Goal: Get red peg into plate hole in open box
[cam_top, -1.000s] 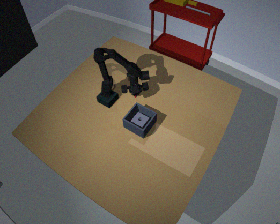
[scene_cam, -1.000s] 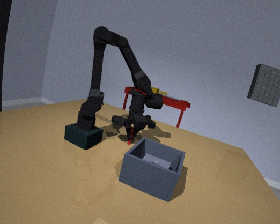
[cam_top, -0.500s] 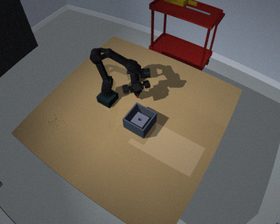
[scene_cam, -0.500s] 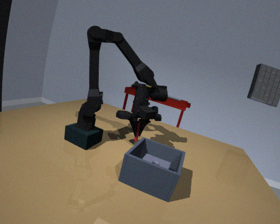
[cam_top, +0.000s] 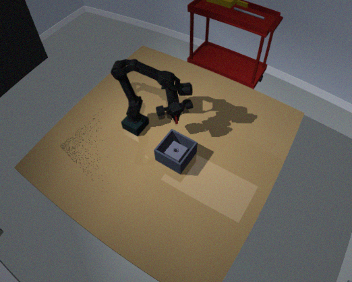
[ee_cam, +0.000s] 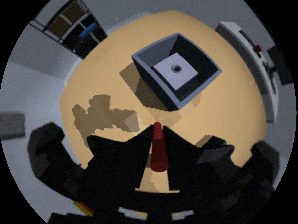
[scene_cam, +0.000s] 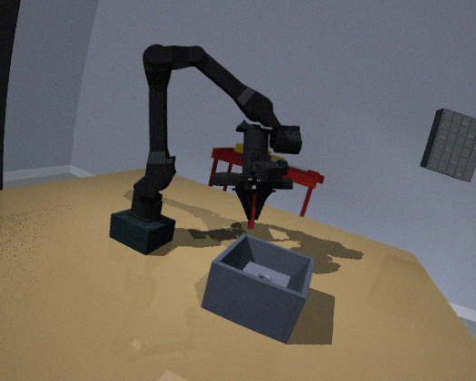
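Right now my gripper tip is 6 cm short of the grey box, 13 cm to the left of it and 9 cm above it. The rest, counted from my gripper tip: red peg 1 cm behind, 1 cm to the left, 2 cm above.
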